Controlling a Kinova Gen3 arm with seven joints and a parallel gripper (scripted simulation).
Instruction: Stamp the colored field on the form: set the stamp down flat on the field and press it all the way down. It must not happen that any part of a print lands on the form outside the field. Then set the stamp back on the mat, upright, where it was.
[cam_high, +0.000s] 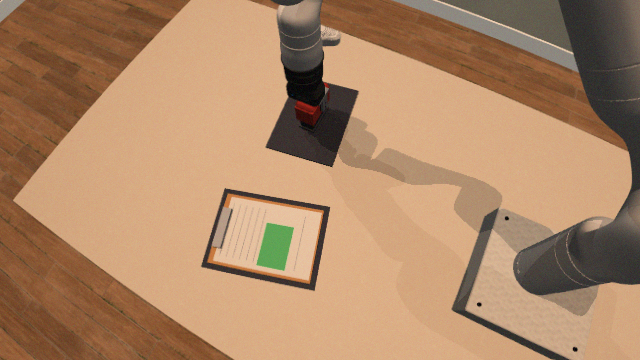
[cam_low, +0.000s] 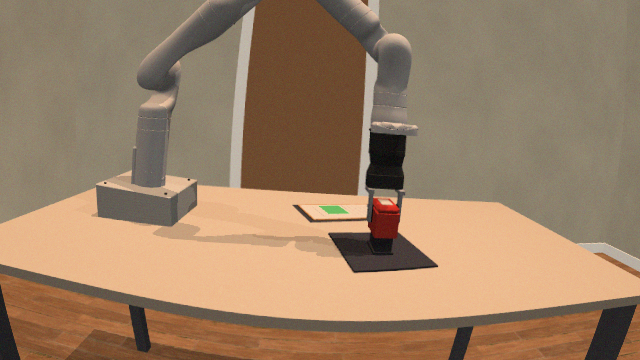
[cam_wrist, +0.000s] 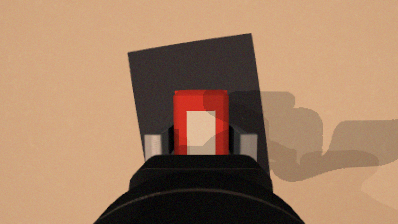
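My gripper is now 30 mm above the red stamp. Round my hand: clipboard (320 mm to the left, 80 mm below, 10 mm ahead).
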